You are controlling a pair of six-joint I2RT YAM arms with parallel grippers.
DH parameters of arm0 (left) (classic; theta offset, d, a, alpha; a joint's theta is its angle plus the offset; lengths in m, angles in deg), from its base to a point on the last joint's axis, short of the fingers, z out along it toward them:
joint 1: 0 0.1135 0.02 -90
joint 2: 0 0 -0.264 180
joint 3: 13.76 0 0.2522 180
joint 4: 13.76 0 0.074 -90
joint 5: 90 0 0 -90
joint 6: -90 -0.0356 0 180
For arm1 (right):
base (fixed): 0 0 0 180
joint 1: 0 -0.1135 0.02 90
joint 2: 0 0 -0.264 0
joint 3: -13.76 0 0.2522 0
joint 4: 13.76 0 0.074 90
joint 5: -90 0 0 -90
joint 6: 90 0.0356 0 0
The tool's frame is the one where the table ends.
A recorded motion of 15 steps. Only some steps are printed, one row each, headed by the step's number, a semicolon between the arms.
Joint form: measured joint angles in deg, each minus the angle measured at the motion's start. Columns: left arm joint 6, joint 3, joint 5, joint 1, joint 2, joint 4; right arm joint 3, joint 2, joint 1, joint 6, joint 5, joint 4.
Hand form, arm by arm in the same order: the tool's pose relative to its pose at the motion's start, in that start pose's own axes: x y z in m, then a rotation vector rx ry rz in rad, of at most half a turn. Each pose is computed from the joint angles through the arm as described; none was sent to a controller.
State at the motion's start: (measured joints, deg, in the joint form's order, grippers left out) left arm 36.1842 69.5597 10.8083 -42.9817 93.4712 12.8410; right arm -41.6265 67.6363 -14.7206 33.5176 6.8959 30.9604
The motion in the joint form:
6: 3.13 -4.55 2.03 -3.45 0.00 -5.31; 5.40 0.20 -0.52 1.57 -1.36 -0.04
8: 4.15 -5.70 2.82 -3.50 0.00 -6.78; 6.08 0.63 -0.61 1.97 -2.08 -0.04
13: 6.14 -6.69 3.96 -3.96 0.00 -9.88; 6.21 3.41 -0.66 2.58 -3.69 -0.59
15: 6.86 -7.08 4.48 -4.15 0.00 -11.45; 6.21 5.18 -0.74 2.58 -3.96 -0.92
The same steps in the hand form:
6: 0.0269 -0.0071 0.0113 0.0698 0.0469 -0.0169; 0.0229 -0.0162 0.0162 0.0707 0.0696 0.0301
8: 0.0305 -0.0050 0.0131 0.0840 0.0525 -0.0331; 0.0260 -0.0189 0.0194 0.0917 0.0787 0.0370
13: 0.0327 -0.0076 0.0147 0.1260 0.0443 -0.0558; 0.0268 -0.0217 0.0291 0.1384 0.0961 0.0487
15: 0.0332 -0.0091 0.0153 0.1476 0.0378 -0.0622; 0.0275 -0.0229 0.0351 0.1562 0.1144 0.0491

